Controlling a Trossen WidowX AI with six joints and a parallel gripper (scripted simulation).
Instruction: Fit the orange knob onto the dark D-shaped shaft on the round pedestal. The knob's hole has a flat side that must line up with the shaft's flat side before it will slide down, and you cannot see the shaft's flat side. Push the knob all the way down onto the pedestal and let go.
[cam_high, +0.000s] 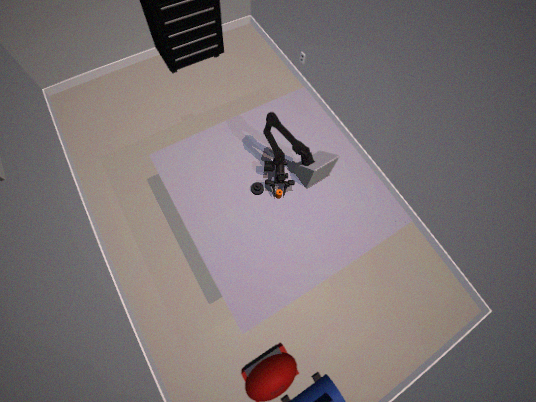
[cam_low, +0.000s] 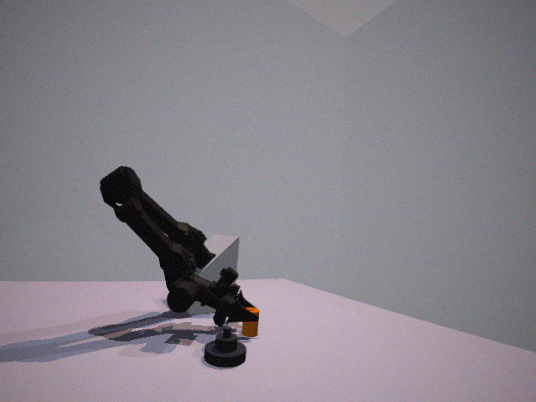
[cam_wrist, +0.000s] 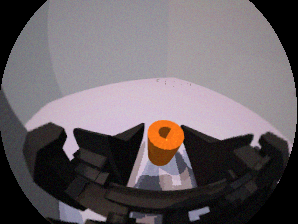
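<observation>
Now: the orange knob 2 cm to the right of my gripper tip, 2 cm below it and 1 cm behind it. The rest, counted from my gripper tip: dark round pedestal: 13 cm to the right, 8 cm ahead, 2 cm below.
</observation>
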